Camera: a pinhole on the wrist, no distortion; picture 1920 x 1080 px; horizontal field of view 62.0 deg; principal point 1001.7 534.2 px. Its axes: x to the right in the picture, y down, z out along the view. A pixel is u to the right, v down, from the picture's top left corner.
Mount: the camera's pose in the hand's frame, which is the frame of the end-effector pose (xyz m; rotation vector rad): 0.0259 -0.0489 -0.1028 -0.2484 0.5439 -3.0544
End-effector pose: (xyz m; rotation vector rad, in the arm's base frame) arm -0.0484 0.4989 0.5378 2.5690 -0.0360 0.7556
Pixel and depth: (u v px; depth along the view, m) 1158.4 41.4 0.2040
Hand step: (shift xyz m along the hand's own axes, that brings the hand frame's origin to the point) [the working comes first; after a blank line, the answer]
In the camera's frame: 0.0200 -0.0629 0.2040

0.0391 -0.0605 0.1109
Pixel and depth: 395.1 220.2 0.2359
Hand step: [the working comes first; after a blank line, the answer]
In the camera's frame: -0.0896 -0.0464 0.2359

0.1524 -0.0807 0.1181
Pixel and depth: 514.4 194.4 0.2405
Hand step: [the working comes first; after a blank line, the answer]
In the camera's frame: -0.0734 -0.0511 0.2405

0.1371 -0.0787 0.1265
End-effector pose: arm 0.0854 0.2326 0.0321 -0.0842 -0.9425 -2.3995
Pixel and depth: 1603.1 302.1 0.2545
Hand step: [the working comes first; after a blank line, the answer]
In the camera's frame: 0.0958 -0.0370 0.2545

-0.0275 -0.1063 0.1602
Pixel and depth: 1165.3 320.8 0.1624
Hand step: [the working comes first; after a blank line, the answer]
In the camera's frame: 0.0166 -0.0217 0.1624

0.0357 -0.0848 0.0576
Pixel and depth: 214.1 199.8 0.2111
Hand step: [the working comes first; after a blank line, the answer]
In the camera's frame: -0.1041 -0.0442 0.2111

0.1627 -0.0734 0.0922
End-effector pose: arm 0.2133 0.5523 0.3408 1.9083 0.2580 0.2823
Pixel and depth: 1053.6 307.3 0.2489
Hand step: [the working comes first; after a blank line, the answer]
In the camera's frame: 0.0081 -0.0353 0.2489

0.0581 -0.1010 0.1412
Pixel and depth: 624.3 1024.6 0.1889
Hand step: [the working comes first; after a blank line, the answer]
In the camera's frame: -0.0446 0.0580 0.1889

0.1005 -0.1651 0.0454
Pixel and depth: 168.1 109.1 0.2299
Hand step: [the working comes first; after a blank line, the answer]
In the camera's frame: -0.1199 -0.0612 0.2299

0.1814 -0.0630 0.1131
